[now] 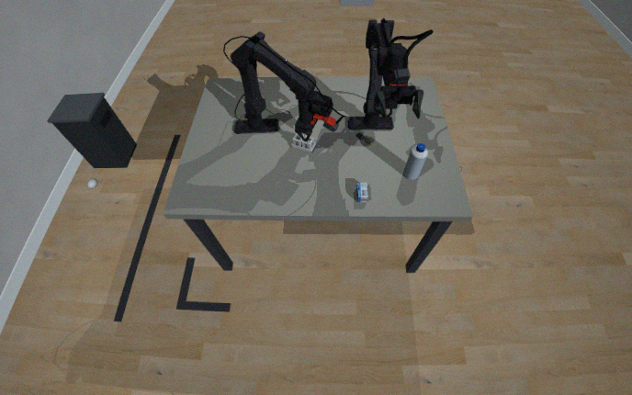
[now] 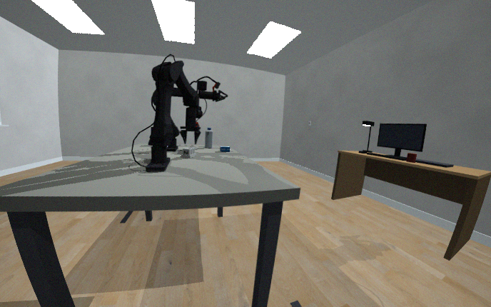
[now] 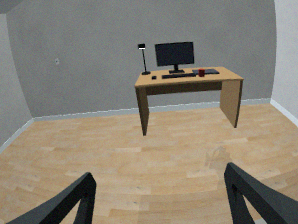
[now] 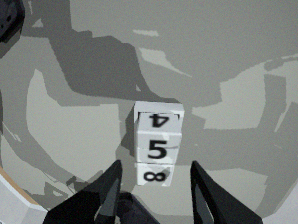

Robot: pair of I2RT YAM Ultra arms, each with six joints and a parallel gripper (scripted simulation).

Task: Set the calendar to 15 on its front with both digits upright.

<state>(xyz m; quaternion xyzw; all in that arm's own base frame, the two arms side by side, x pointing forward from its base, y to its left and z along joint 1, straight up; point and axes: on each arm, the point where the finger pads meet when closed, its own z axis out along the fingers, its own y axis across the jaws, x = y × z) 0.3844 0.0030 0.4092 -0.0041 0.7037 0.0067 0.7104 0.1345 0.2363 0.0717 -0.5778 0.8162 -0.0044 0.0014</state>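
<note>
My right hand is 50 mm above the white digit cube, 40 mm to the left of it and 20 mm past it. Round my right hand: white calendar tray 70 mm below, 20 mm to the right, 10 mm behind.
</note>
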